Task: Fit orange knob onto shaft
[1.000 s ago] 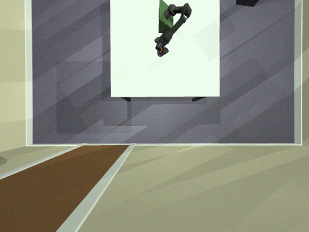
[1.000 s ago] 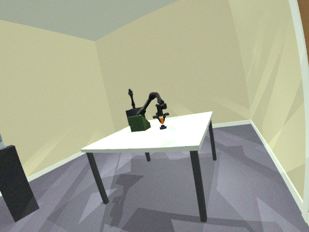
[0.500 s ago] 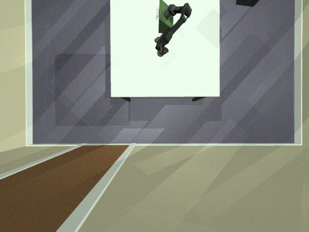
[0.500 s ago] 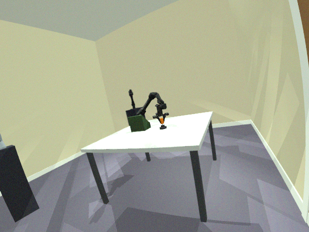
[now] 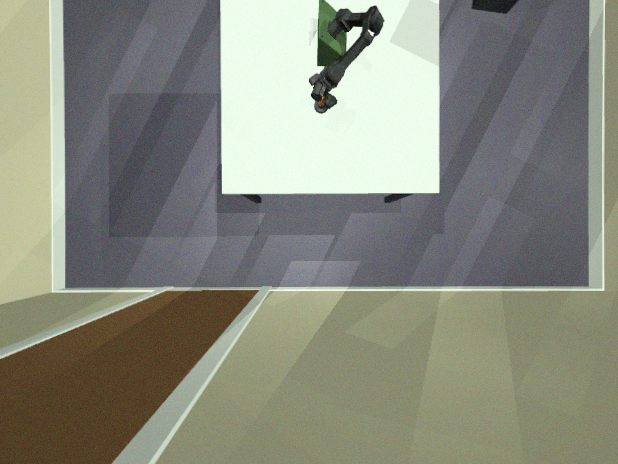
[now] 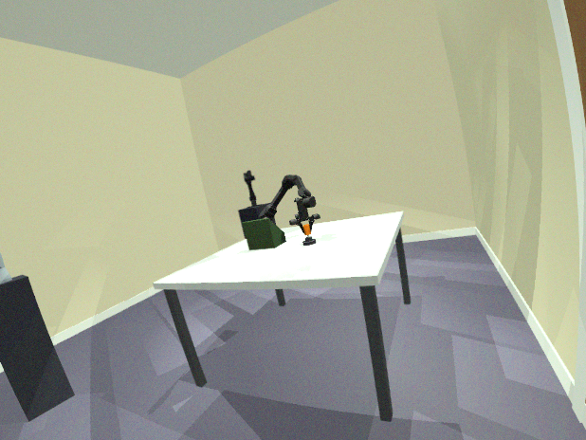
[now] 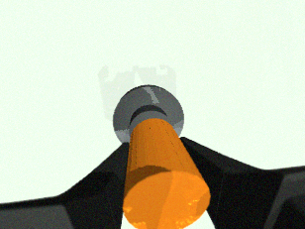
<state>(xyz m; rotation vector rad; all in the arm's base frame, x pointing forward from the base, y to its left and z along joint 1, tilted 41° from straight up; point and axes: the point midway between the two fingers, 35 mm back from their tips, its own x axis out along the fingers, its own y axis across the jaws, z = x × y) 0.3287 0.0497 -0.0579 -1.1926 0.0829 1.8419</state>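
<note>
Right now my gripper tip is 30 mm below the orange knob. Also, from my gripper tip: pedestal: 40 mm below.
</note>
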